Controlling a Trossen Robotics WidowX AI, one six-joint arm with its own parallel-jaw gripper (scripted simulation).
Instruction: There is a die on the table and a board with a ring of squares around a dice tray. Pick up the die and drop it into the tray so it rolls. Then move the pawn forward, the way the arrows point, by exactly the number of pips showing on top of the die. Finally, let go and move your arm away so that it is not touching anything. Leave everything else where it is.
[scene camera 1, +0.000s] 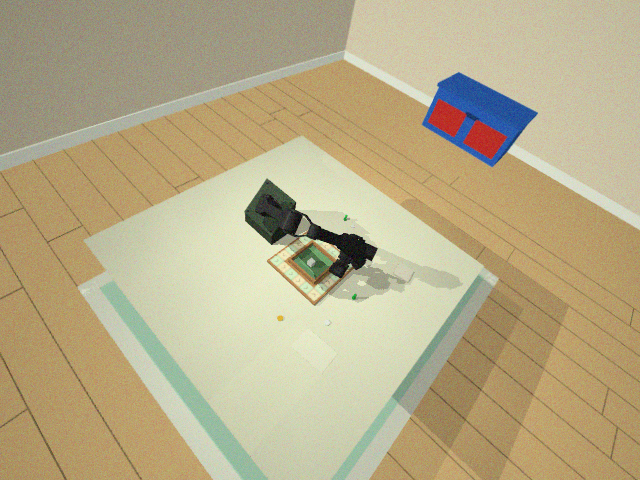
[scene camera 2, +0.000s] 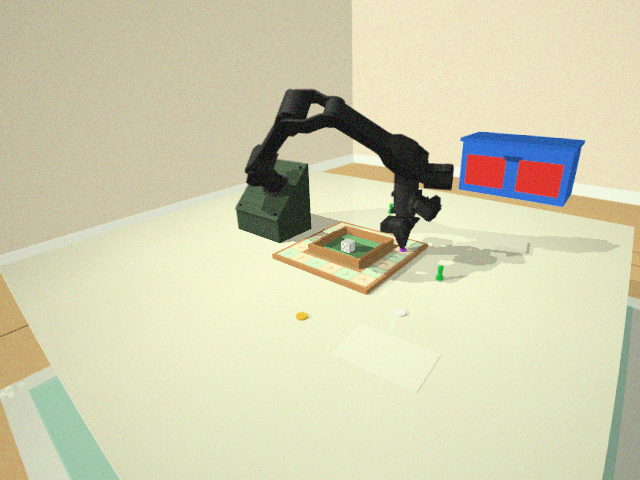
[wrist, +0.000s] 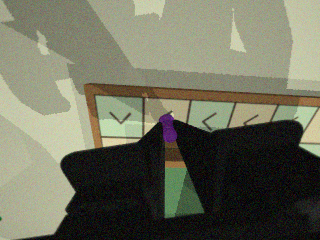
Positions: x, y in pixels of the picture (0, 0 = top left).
Labels:
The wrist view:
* gripper: 167, 125
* green dice tray: 181, 199

